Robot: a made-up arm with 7 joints. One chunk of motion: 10 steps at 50 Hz.
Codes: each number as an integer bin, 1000 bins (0 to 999) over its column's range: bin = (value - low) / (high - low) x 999, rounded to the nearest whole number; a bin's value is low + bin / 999 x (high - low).
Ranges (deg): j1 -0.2..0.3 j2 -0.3..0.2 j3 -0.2..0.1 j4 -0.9..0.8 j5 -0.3..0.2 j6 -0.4..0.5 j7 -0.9..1
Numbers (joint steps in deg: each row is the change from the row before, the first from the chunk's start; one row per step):
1: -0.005 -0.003 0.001 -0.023 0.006 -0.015 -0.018
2: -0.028 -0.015 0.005 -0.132 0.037 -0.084 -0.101
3: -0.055 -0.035 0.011 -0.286 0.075 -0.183 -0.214
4: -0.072 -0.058 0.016 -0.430 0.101 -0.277 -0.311
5: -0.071 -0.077 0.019 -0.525 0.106 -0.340 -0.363
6: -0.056 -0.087 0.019 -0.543 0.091 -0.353 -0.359
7: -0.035 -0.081 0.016 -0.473 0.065 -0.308 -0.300
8: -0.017 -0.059 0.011 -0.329 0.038 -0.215 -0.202
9: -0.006 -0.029 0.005 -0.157 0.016 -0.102 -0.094
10: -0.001 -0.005 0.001 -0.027 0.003 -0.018 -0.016
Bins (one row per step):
1: 390 593 669 515 611 427 464
2: 344 569 683 451 673 351 420
3: 290 529 703 361 749 241 361
4: 256 484 719 276 801 137 310
5: 258 446 729 220 811 67 282
6: 288 426 729 210 781 52 284
7: 330 438 719 251 729 102 315
8: 366 482 703 336 675 205 367
9: 388 541 683 437 631 331 424
10: 398 589 669 513 605 424 465

